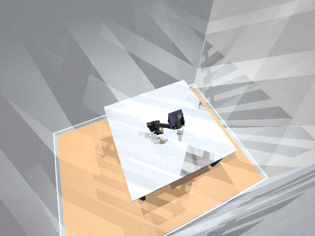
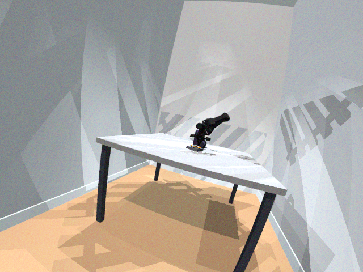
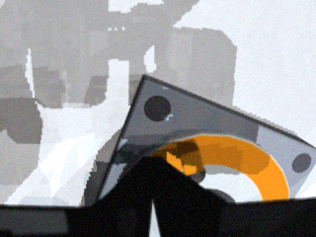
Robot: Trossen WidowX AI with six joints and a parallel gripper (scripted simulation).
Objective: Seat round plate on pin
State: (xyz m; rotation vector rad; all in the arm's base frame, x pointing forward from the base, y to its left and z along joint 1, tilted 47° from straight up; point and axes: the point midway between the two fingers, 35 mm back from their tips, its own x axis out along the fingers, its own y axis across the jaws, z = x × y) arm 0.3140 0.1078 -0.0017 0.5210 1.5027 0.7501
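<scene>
The round plate lies 3 cm to the right of my gripper tip, 2 cm behind it and 1 cm below it. Also, from my gripper tip: base: 4 cm to the right, 4 cm behind, 2 cm below.
</scene>
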